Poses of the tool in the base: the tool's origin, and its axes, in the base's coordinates. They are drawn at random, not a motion.
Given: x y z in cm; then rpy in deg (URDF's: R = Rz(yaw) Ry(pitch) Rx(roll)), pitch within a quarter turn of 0, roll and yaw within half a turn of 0.
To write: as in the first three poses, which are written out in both.
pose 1, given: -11.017 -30.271 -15.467 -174.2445 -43.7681 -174.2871
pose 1, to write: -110.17 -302.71 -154.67 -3.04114 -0.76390 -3.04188
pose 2, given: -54.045 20.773 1.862 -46.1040 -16.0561 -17.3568
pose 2, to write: -540.45 207.73 18.62 -0.80467 -0.28023 -0.30293
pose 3, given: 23.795 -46.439 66.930 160.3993 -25.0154 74.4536
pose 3, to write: 237.95 -464.39 669.30 2.79950 -0.43660 1.29946
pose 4, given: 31.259 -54.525 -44.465 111.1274 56.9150 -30.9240
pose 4, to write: 312.59 -545.25 -444.65 1.93954 0.99335 -0.53973
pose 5, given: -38.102 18.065 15.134 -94.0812 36.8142 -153.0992
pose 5, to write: -381.02 180.65 151.34 -1.64203 0.64253 -2.67209
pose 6, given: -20.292 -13.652 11.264 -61.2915 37.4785 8.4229
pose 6, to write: -202.92 -136.52 112.64 -1.06974 0.65412 0.14701
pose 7, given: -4.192 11.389 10.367 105.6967 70.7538 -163.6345
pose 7, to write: -41.92 113.89 103.67 1.84476 1.23489 -2.85596
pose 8, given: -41.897 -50.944 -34.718 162.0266 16.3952 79.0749
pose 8, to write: -418.97 -509.44 -347.18 2.82790 0.28615 1.38012
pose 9, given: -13.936 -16.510 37.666 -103.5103 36.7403 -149.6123
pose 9, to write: -139.36 -165.10 376.66 -1.80660 0.64124 -2.61123
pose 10, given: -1.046 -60.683 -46.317 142.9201 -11.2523 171.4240
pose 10, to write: -10.46 -606.83 -463.17 2.49443 -0.19639 2.99191
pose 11, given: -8.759 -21.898 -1.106 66.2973 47.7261 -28.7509
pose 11, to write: -87.59 -218.98 -11.06 1.15711 0.83298 -0.50180
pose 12, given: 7.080 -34.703 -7.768 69.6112 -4.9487 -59.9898
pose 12, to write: 70.80 -347.03 -77.68 1.21494 -0.08637 -1.04702
